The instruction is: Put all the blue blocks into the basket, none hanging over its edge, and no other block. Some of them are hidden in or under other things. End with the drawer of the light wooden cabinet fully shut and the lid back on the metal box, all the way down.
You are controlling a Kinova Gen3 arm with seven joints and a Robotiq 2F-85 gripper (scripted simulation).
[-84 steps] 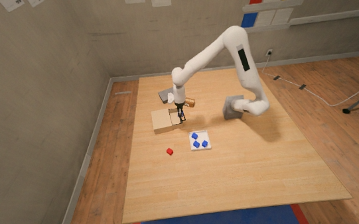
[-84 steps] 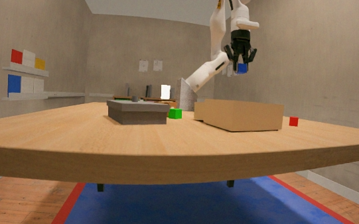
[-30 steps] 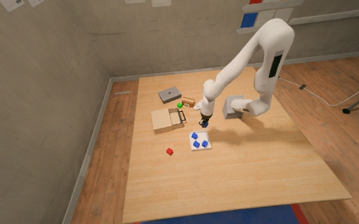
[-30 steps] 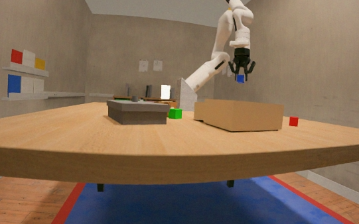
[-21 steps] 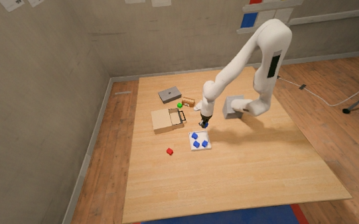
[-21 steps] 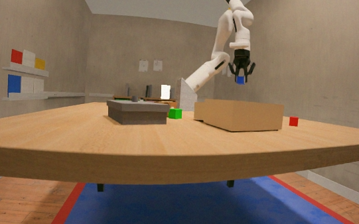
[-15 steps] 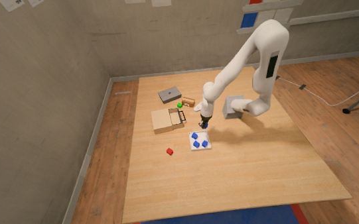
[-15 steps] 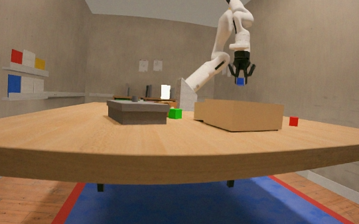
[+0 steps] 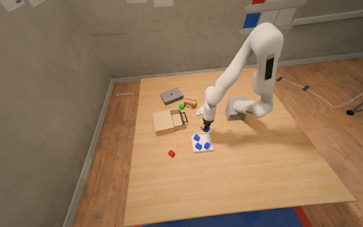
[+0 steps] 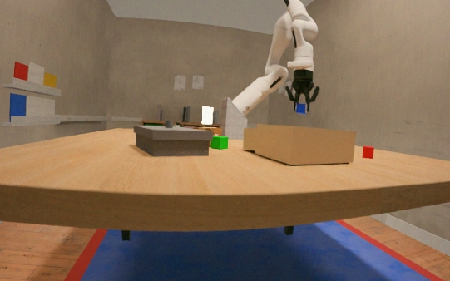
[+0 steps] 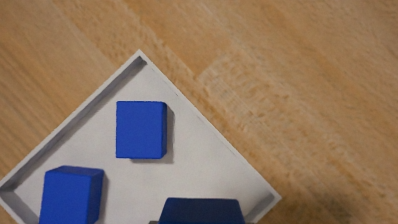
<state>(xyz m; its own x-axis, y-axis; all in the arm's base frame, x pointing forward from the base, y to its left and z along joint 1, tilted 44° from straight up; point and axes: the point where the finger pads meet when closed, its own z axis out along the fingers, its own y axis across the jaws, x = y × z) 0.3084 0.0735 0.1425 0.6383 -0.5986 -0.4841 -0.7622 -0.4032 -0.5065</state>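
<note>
My hand is 40 mm short of the white basket, 30 mm to the right of it and 130 mm above it. The rest, counted from my hand: red block: 270 mm ahead, 70 mm to the left, 130 mm below; then light wooden cabinet: 240 mm ahead, 200 mm to the right, 110 mm below; then drawer: 190 mm ahead, 200 mm to the right, 120 mm below.
</note>
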